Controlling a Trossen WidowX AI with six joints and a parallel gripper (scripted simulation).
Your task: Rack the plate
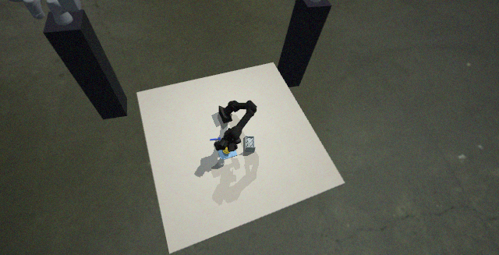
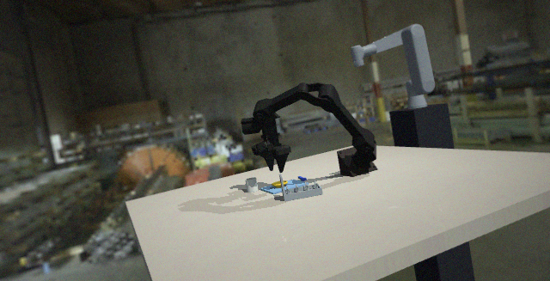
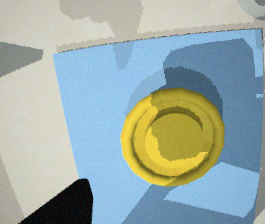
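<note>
Now: the yellow plate 1 cm behind my gripper tip and 5 cm below it. The rest, counted from my gripper tip: small white cup (9 cm ahead, 6 cm to the right, 4 cm below); light blue mat (2 cm behind, 6 cm below); small blue utensil (12 cm behind, 6 cm to the right, 6 cm below).
</note>
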